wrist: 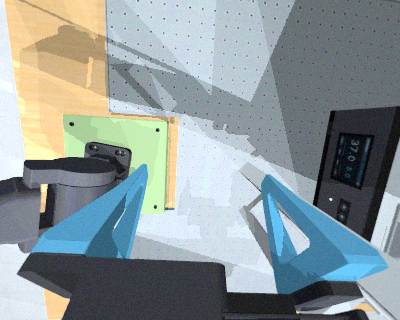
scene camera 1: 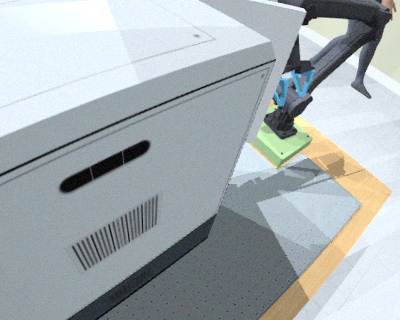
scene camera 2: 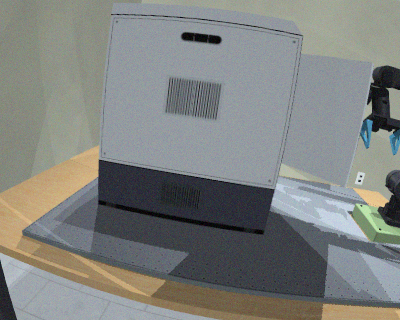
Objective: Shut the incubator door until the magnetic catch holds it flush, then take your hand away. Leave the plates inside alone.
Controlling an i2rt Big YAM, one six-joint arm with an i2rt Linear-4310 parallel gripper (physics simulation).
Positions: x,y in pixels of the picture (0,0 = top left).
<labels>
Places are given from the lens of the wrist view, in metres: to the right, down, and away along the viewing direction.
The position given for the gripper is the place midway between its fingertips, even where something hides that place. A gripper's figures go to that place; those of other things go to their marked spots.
gripper [wrist: 207,174]: 0.01, 0.01, 0.14
incubator [wrist: 350,190]: 0.31, 0.06, 0.36
perforated grey tabletop [wrist: 246,88]: 0.10, -0.16, 0.39
</labels>
